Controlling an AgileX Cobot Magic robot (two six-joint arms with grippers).
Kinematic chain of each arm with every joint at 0, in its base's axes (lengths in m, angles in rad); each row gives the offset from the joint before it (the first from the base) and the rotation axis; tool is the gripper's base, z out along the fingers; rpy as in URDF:
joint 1: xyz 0 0 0.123 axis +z
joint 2: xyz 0 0 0 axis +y
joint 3: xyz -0.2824 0 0.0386 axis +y
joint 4: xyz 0.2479 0 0.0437 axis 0.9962 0 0.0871
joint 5: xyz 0 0 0 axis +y
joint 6: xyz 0.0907 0 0.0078 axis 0.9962 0 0.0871
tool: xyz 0 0 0 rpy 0 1.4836 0
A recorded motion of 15 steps. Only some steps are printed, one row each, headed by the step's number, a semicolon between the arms.
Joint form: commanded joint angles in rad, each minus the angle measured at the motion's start. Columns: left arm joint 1, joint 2, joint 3, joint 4, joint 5, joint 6; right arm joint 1, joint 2, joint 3, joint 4, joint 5, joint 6.
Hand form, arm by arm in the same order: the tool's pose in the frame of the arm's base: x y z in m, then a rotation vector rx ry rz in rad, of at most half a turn. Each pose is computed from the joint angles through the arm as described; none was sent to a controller.
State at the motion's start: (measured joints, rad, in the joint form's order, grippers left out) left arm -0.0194 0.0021 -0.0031 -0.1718 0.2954 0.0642; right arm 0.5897 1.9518 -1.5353 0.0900 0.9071 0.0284
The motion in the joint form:
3: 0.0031 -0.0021 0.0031 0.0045 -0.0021 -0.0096; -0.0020 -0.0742 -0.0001 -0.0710 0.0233 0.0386
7: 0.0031 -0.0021 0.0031 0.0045 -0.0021 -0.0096; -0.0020 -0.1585 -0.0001 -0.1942 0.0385 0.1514
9: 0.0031 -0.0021 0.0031 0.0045 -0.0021 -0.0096; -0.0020 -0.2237 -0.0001 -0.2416 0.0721 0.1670
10: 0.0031 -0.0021 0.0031 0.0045 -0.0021 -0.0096; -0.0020 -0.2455 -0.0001 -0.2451 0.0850 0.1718
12: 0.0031 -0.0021 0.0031 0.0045 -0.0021 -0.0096; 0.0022 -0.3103 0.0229 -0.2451 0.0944 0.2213
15: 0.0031 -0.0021 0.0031 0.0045 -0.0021 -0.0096; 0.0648 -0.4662 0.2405 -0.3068 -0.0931 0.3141
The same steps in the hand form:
3: 0.0545 -0.0053 0.1869 -0.0444 1.7741 -0.1309; 0.3358 0.2254 0.2541 -0.7032 2.6850 0.1971
7: 0.0545 -0.0053 0.1869 -0.0444 1.7741 -0.1309; 0.3294 0.2102 0.2875 -0.5976 2.6148 0.1095
9: 0.0545 -0.0053 0.1869 -0.0444 1.7741 -0.1309; 0.3197 0.1993 0.3116 -0.5829 2.5722 0.0703
10: 0.0545 -0.0053 0.1869 -0.0444 1.7741 -0.1309; 0.3156 0.1961 0.3192 -0.5729 2.5645 0.0709
12: 0.0545 -0.0053 0.1869 -0.0444 1.7741 -0.1309; 0.3018 0.1886 0.3356 -0.5042 2.5488 0.1045
15: 0.0545 -0.0053 0.1869 -0.0444 1.7741 -0.1309; 0.2637 0.1844 0.3327 -0.4999 2.4178 0.1732

